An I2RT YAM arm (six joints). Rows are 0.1 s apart.
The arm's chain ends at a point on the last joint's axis. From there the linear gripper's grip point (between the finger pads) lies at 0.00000 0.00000 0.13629 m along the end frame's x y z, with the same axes.
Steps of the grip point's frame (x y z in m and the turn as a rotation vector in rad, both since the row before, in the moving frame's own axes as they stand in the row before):
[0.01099 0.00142 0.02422 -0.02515 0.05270 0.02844]
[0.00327 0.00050 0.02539 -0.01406 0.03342 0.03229]
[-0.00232 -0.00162 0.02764 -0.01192 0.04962 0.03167]
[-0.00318 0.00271 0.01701 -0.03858 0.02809 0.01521]
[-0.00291 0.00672 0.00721 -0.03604 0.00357 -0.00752]
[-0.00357 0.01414 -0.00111 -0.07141 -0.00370 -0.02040]
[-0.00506 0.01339 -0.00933 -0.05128 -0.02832 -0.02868]
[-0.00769 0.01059 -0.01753 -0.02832 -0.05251 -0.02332]
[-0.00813 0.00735 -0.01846 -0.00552 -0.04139 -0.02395]
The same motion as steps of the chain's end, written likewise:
[0.00386 -0.00211 0.02445 -0.02515 0.05270 0.02844]
[-0.00125 -0.00149 0.02548 -0.01406 0.03342 0.03229]
[-0.00905 -0.00335 0.02782 -0.01192 0.04962 0.03167]
[-0.00697 -0.00257 0.01717 -0.03858 0.02809 0.01521]
[-0.00341 0.00181 0.00730 -0.03604 0.00357 -0.00752]
[-0.00317 0.00441 -0.00076 -0.07141 -0.00370 -0.02040]
[-0.00130 0.00635 -0.00910 -0.05128 -0.02832 -0.02868]
[-0.00058 0.00665 -0.01729 -0.02832 -0.05251 -0.02332]
[-0.00250 0.00653 -0.01834 -0.00552 -0.04139 -0.02395]

